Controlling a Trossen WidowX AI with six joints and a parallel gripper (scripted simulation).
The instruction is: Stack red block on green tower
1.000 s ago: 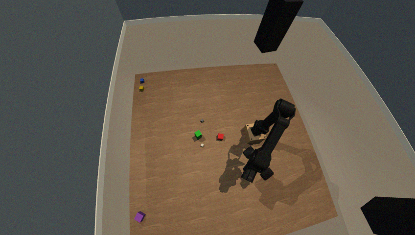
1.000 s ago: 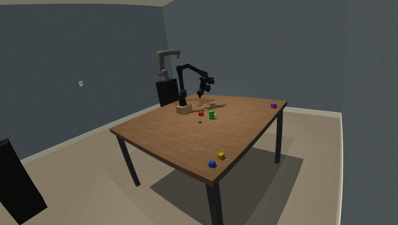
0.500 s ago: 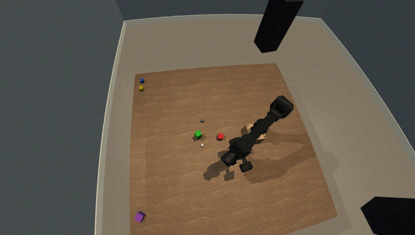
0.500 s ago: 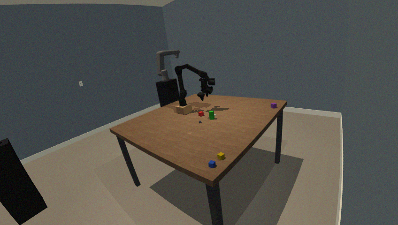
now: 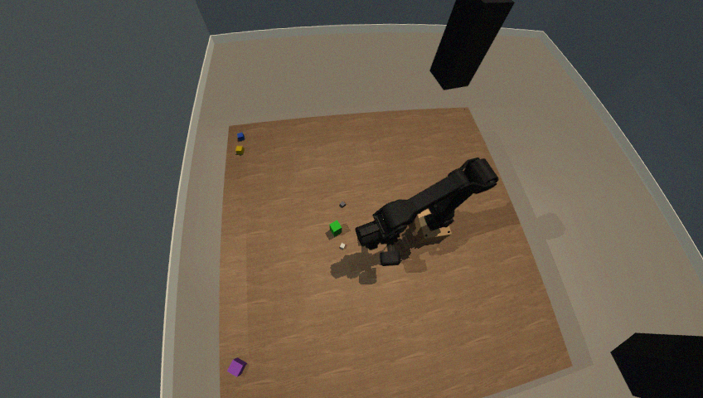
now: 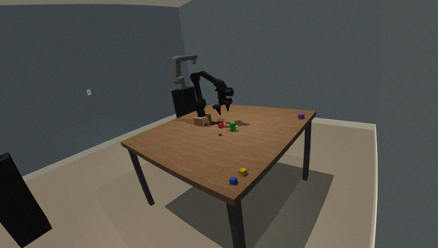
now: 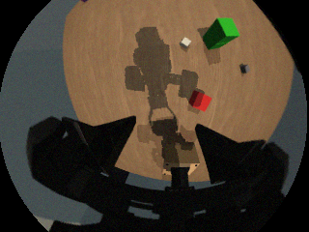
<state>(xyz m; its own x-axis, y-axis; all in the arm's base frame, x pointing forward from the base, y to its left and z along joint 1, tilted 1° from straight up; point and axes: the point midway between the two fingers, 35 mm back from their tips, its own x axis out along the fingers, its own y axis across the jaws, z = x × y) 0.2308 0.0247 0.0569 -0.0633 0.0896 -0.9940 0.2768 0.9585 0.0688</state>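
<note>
Now: gripper tip 8 cm to the left of the red block and 8 cm above it. Also, from my gripper tip: small white cube: 14 cm ahead, 9 cm below, 6 cm to the right; then purple cube: 61 cm ahead, 23 cm to the left, 8 cm below; then small grey cube: 23 cm to the right, 9 cm below, 8 cm ahead.
</note>
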